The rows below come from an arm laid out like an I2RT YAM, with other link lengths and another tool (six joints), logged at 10 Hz.
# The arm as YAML. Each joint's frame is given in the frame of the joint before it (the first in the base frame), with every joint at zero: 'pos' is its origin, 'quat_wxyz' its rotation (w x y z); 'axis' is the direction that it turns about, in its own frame. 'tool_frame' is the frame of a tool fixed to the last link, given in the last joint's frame.
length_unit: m
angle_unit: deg
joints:
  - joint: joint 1
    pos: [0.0, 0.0, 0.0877]
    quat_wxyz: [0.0, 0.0, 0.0, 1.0]
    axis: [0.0, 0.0, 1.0]
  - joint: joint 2
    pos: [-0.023, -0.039, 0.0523]
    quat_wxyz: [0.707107, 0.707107, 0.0, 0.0]
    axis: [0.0, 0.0, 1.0]
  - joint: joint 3
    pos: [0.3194, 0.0, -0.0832]
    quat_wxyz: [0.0, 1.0, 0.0, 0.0]
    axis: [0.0, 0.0, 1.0]
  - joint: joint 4
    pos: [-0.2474, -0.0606, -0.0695]
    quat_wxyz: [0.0, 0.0, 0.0, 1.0]
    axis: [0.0, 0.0, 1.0]
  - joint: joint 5
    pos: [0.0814, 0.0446, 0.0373]
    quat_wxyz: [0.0, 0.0, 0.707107, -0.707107]
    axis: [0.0, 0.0, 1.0]
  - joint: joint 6
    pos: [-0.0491, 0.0, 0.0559]
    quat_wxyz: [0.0, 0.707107, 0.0, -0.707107]
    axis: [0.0, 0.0, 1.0]
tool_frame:
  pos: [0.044, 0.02, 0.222]
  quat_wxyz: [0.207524, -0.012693, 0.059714, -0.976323]
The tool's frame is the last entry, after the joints.
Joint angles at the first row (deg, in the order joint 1, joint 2, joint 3, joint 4, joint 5, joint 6):
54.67 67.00 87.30 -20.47 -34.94 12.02
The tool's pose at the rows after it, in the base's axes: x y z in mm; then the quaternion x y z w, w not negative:
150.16 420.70 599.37 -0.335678 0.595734 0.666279 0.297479
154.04 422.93 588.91 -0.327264 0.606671 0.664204 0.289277
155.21 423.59 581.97 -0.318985 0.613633 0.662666 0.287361
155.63 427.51 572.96 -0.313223 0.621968 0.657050 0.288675
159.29 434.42 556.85 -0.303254 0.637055 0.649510 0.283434
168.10 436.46 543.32 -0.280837 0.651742 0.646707 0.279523
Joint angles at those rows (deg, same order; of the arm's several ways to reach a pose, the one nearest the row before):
54.91 66.93 86.85 -20.48 -34.81 12.38
55.01 66.97 86.03 -20.85 -34.28 13.18
55.85 66.48 84.87 -20.68 -32.72 13.88
57.66 66.27 83.78 -20.67 -29.91 13.93
59.29 66.60 82.52 -20.79 -27.22 14.55
60.04 66.45 80.70 -19.98 -24.68 16.66

